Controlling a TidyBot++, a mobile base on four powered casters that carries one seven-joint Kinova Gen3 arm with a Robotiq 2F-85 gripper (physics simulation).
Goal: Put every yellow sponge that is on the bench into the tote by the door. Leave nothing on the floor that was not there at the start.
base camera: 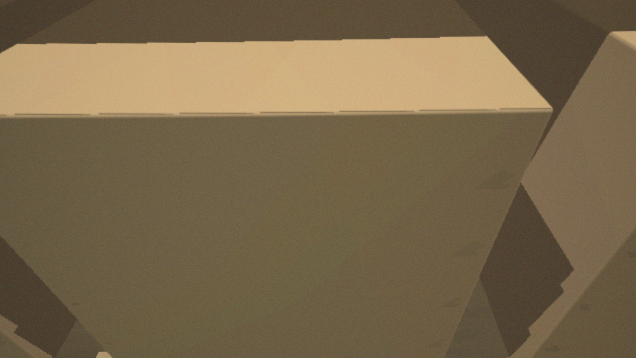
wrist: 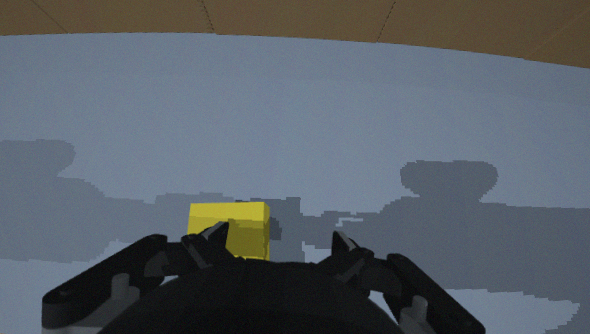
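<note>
A yellow sponge (wrist: 242,212) lies on the blue-grey bench top (wrist: 280,115), low in the wrist view and left of its middle. My gripper (wrist: 280,238) is open, with the fingers spread wide. The left finger overlaps the sponge in the view, and the sponge's right part shows between the fingers. The gap reaches further right, past the sponge. How high the fingers are above the bench top is hard to tell. The sponge's lower part is hidden behind the gripper. The gripper does not show in the base view. I cannot make out the tote in either view.
The bench's far edge curves across the top of the wrist view, with brown floor (wrist: 300,17) beyond. Dark arm and gripper shadows lie across the bench top. In the base view a large block with a pale top (base camera: 280,75) fills the middle, and another block (base camera: 590,150) stands right.
</note>
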